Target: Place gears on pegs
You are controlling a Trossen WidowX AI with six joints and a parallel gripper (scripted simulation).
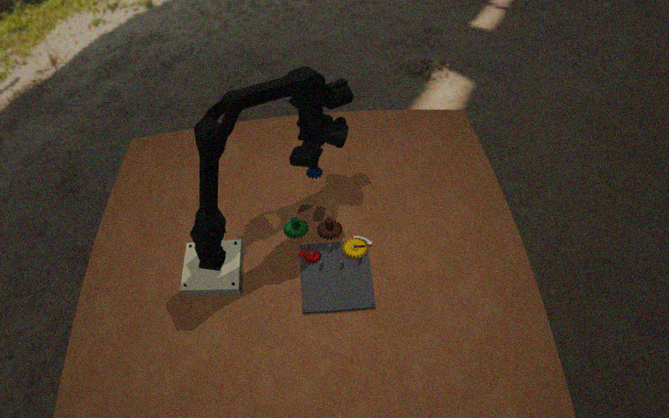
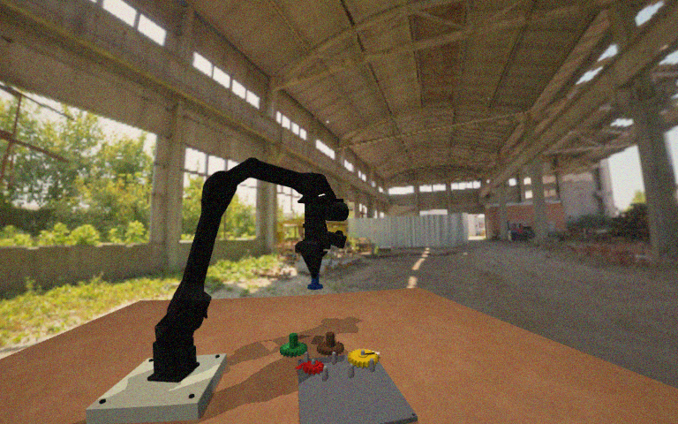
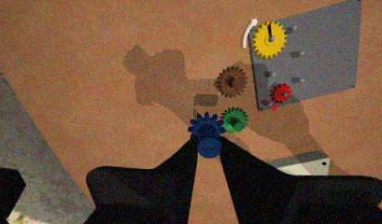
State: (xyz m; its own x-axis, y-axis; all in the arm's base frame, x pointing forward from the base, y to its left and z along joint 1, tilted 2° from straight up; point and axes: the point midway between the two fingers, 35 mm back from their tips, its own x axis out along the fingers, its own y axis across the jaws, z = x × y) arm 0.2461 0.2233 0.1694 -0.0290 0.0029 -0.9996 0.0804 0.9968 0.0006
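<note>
Right now the red gear is 1 cm ahead of my gripper tip, 17 cm to the right of it and 15 cm below it. Also, from my gripper tip: blue gear (1 cm below); then green gear (5 cm behind, 7 cm to the right, 15 cm below); then brown gear (4 cm ahead, 7 cm to the right, 15 cm below).
</note>
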